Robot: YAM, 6 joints.
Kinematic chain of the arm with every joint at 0, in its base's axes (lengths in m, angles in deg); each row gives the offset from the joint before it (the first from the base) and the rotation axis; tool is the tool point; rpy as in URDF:
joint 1: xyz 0 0 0.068 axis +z
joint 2: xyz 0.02 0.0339 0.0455 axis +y
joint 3: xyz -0.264 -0.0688 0 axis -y
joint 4: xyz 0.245 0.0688 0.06 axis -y
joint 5: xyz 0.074 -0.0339 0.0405 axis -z
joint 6: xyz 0.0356 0 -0.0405 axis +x
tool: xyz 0 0 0 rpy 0 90 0
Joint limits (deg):
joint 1: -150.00..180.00
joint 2: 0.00..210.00
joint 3: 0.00..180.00
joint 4: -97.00..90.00
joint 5: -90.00..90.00
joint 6: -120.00..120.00
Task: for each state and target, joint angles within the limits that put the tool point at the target. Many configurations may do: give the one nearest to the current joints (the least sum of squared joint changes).
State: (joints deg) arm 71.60 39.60 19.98 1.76 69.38 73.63
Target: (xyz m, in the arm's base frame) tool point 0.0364 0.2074 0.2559
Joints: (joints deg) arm 88.83 57.07 31.91 5.98 64.54 73.63
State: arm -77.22 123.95 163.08 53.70 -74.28 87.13
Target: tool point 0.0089 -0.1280 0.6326
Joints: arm -101.66 116.90 180.00 89.45 -76.23 87.13
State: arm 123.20 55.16 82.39 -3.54 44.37 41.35
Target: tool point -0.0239 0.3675 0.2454
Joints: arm 97.54 95.46 65.10 -5.79 43.50 41.35
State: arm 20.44 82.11 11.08 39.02 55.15 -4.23
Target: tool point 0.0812 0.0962 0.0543
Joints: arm 62.96 84.34 0.00 22.39 53.45 -4.23
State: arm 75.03 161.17 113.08 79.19 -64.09 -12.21
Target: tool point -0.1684 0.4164 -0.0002
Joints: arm 107.70 156.45 76.46 87.87 -72.01 -12.21
